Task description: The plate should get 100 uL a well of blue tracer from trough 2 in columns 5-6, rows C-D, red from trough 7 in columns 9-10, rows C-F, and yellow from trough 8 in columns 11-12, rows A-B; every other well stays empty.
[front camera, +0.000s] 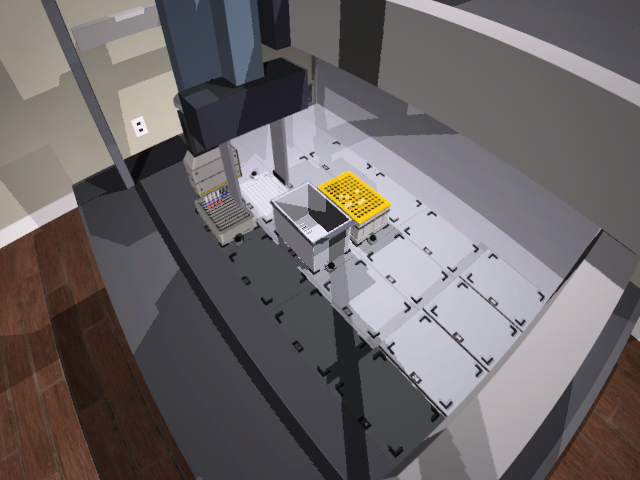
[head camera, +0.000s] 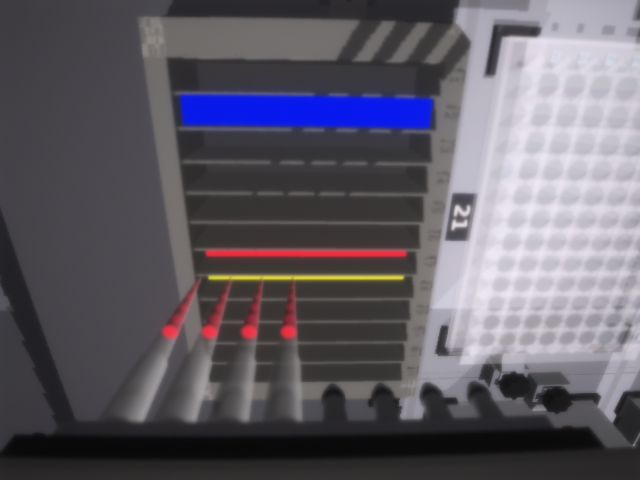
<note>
In view: a label 21 [head camera: 460,207].
</note>
